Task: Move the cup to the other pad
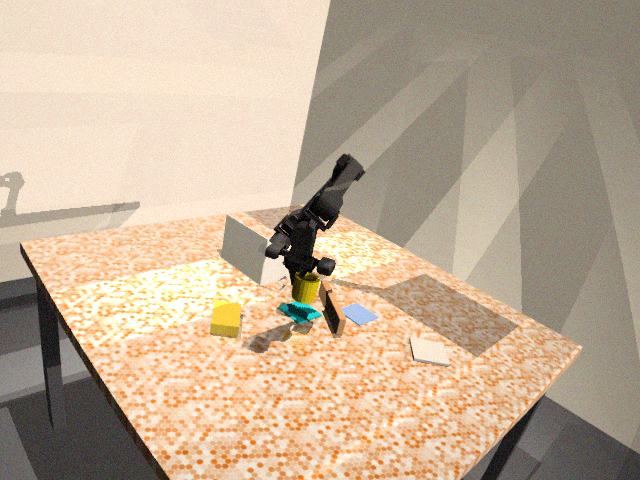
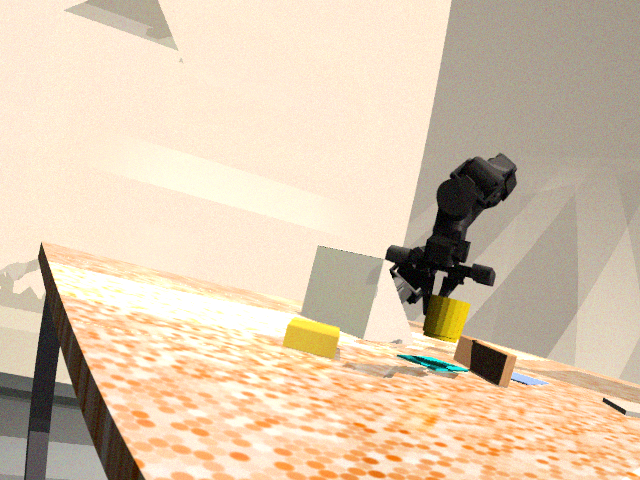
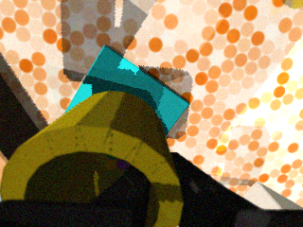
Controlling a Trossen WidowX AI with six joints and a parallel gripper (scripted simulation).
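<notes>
Right now the cyan pad is 8 cm below my gripper tip, 2 cm to the left of it and 2 cm ahead of it. Also, from my gripper tip: wooden block: 10 cm to the left, 6 cm below, 6 cm ahead; then yellow cup: 2 cm to the left, 2 cm ahead; then light blue pad: 18 cm to the left, 10 cm ahead, 8 cm below.
</notes>
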